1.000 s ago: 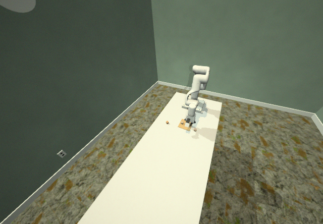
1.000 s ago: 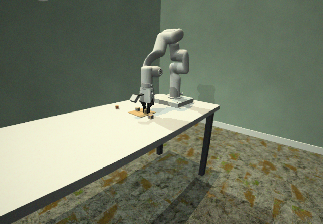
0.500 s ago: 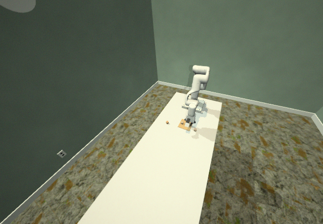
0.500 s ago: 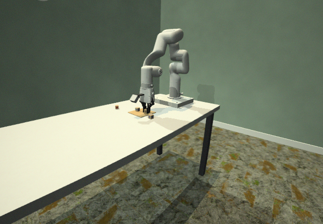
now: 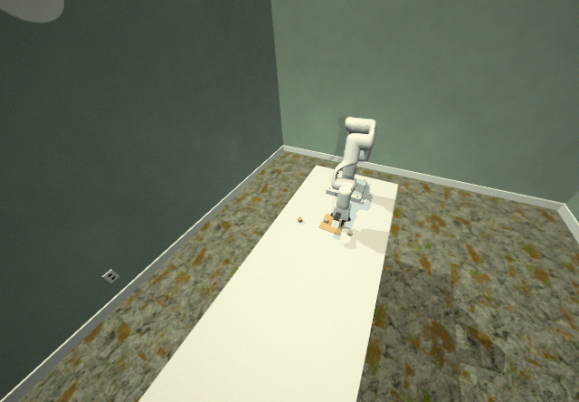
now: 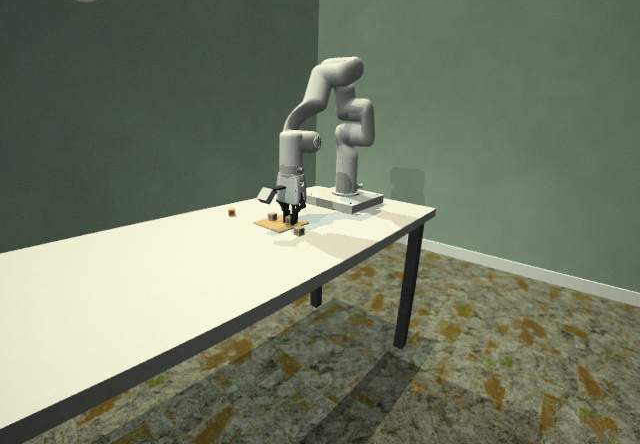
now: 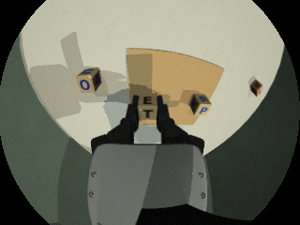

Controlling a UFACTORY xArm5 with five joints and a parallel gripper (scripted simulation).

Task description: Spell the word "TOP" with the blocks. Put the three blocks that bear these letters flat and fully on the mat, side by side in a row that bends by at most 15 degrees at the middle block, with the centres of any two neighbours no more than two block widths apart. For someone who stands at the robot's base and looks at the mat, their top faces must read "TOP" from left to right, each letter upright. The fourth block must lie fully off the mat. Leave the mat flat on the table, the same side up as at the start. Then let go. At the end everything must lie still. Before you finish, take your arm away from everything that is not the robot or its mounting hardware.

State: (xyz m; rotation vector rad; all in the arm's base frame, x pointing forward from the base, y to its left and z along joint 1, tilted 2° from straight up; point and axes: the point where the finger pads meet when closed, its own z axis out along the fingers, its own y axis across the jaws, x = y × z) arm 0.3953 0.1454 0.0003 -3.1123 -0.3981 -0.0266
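The tan mat is 4 cm to the right of my hand, 3 cm below it and 1 cm ahead of it.
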